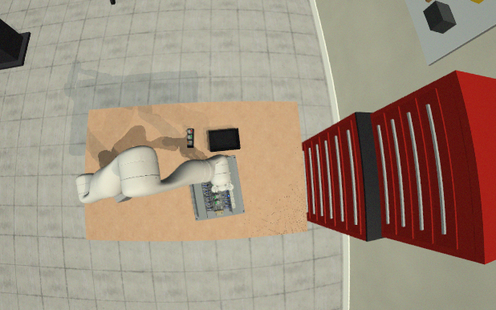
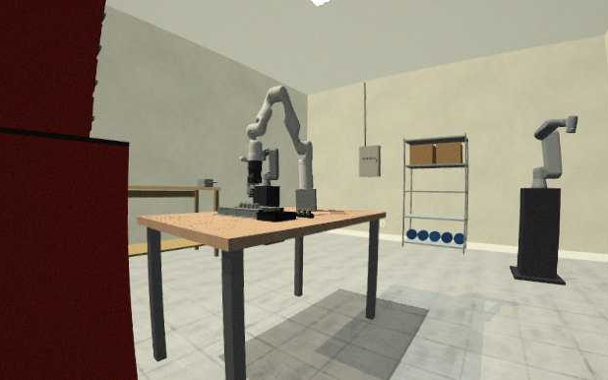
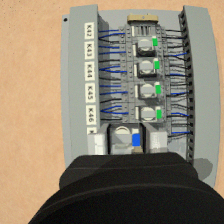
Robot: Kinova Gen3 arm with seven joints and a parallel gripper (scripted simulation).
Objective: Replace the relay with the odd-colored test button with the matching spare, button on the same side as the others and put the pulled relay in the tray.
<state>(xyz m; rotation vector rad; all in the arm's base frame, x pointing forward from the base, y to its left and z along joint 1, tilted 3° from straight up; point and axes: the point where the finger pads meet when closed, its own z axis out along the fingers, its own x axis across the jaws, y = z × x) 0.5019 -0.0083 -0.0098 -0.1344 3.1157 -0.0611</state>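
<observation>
The black tray lies 4 cm ahead of my hand, 22 cm to the left of it and 11 cm below it. From my hand the other things lie so: small black spare holder 15 cm behind, 25 cm to the left, 12 cm below.
</observation>
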